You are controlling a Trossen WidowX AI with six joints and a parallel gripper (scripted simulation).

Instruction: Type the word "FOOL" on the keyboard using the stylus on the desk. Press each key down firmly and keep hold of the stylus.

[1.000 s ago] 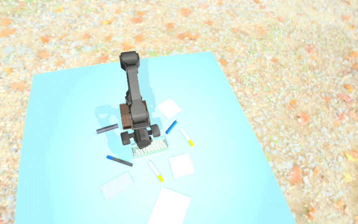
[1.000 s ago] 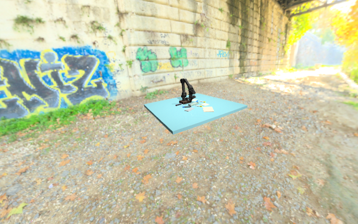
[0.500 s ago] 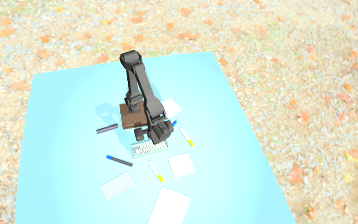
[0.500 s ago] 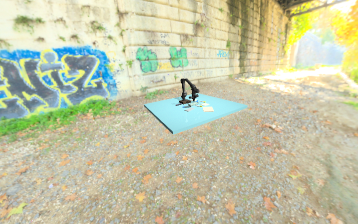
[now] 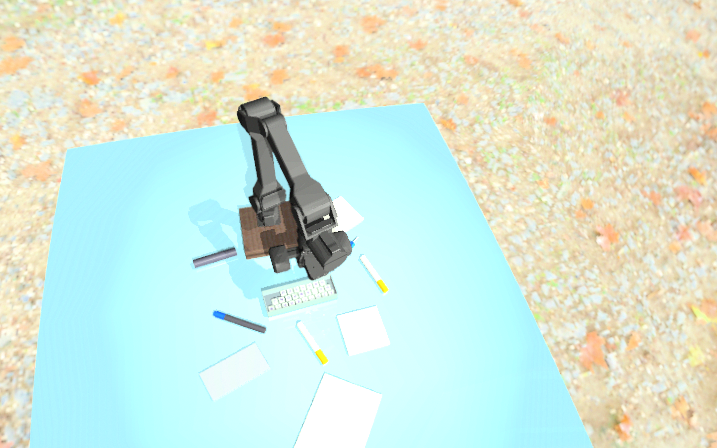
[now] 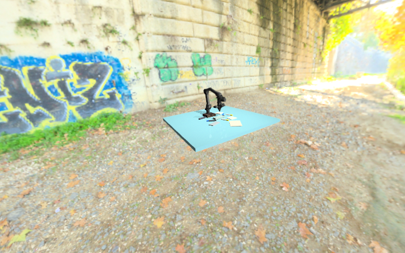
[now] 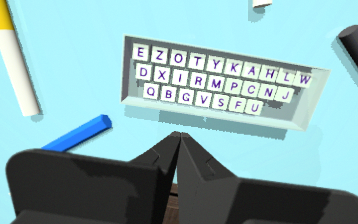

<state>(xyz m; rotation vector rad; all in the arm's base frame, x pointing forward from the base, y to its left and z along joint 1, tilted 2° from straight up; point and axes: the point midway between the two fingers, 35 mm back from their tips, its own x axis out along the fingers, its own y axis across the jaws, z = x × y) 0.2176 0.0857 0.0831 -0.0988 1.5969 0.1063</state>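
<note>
Now: gripper tip 10 cm past the blue stylus, 13 cm to the right of it and 8 cm above it. From my gripper tip the other things lie so: grey stylus tip (12 cm behind, 15 cm to the left, 8 cm below).
</note>
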